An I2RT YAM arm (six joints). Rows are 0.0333 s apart.
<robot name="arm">
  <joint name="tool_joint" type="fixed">
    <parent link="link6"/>
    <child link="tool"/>
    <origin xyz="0 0 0" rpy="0 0 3.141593"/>
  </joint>
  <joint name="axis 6" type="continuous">
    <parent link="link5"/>
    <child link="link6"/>
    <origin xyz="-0.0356 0 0.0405" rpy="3.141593 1.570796 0"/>
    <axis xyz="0 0 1"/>
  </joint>
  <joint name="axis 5" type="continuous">
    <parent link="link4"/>
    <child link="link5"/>
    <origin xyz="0.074 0.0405 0.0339" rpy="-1.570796 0 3.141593"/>
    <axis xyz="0 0 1"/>
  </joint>
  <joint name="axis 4" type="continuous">
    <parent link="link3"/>
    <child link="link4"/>
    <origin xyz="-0.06 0.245 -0.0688" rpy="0 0 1.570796"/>
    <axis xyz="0 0 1"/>
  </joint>
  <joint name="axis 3" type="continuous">
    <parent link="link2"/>
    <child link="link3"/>
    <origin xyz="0 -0.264 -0.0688" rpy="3.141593 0 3.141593"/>
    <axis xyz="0 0 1"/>
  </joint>
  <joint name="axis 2" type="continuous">
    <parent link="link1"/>
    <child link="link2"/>
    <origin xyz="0.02 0.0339 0.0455" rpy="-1.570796 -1.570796 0"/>
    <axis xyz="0 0 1"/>
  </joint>
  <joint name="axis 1" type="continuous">
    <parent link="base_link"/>
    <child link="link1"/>
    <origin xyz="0 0 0.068" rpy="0 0 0"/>
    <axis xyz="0 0 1"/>
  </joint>
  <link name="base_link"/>
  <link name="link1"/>
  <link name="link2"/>
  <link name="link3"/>
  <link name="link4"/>
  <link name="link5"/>
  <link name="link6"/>
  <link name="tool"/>
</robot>
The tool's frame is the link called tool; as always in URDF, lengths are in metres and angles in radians. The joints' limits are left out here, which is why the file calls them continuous.
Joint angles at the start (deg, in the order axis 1, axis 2, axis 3, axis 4, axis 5, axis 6): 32.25 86.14 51.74 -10.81 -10.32 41.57
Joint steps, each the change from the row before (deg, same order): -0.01 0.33 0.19 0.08 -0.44 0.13; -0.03 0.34 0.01 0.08 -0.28 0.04; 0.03 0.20 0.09 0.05 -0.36 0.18; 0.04 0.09 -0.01 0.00 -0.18 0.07; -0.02 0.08 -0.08 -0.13 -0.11 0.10; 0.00 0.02 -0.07 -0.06 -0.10 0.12; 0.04 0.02 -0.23 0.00 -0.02 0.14; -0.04 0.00 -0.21 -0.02 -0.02 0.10; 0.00 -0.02 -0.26 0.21 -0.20 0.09; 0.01 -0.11 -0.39 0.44 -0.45 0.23; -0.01 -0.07 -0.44 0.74 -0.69 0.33; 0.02 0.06 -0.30 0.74 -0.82 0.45; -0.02 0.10 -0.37 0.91 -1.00 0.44
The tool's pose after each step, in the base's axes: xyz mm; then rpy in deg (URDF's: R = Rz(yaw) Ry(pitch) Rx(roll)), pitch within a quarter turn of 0, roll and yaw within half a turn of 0. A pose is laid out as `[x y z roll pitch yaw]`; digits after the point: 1 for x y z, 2 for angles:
[264.0 174.3 210.1 140.90 25.93 165.63]
[264.5 174.7 208.5 140.93 25.59 165.79]
[264.9 175.4 208.1 140.72 25.24 165.85]
[264.8 175.7 207.6 140.68 25.04 165.95]
[264.6 175.5 206.6 140.81 24.72 165.99]
[264.3 175.4 206.0 140.83 24.49 165.98]
[263.6 175.3 204.7 140.97 24.21 166.00]
[263.2 174.7 203.5 141.11 23.98 165.96]
[262.6 174.5 202.5 140.99 23.80 165.98]
[261.8 174.4 201.6 140.54 23.53 165.96]
[261.2 174.4 200.6 139.76 23.21 165.88]
[260.9 175.0 199.8 138.88 22.75 165.81]
[260.7 175.5 198.6 137.87 22.25 165.80]

